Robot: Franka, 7 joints.
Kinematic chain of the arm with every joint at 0, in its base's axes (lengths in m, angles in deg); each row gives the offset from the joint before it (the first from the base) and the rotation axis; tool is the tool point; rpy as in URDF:
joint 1: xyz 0 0 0.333 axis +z
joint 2: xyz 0 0 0 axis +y
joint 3: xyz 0 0 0.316 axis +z
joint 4: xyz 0.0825 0 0 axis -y
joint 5: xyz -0.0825 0 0.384 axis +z
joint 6: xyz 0 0 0 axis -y
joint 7: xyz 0.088 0 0 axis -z
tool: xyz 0 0 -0.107 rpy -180 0 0
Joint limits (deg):
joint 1: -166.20..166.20
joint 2: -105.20..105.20
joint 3: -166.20..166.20
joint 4: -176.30..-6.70
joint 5: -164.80..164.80
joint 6: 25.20..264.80
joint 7: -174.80..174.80
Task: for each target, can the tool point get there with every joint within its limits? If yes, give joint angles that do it. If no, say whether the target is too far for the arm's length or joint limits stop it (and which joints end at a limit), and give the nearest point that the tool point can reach.
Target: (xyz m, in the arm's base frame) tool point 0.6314 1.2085 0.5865
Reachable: no: too far | nearest point 0.3906 0.7476 0.4898 | short by 0.529 m
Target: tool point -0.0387 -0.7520 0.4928
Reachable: yes | joints 134.06 -80.62 76.37 -75.47 -80.87 165.59 -35.68
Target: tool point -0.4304 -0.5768 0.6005
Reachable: yes | joints 101.41 -83.69 69.30 -78.71 51.91 145.78 -23.59
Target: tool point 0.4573 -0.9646 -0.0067
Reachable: no: too far | nearest point 0.3502 -0.7387 0.0729 | short by 0.262 m
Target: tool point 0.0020 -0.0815 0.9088
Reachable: yes | joints 74.83 -82.96 -7.58 -113.65 48.79 111.23 74.10
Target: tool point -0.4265 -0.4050 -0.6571
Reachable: no: too far | nearest point -0.3386 -0.3215 -0.3280 | short by 0.351 m
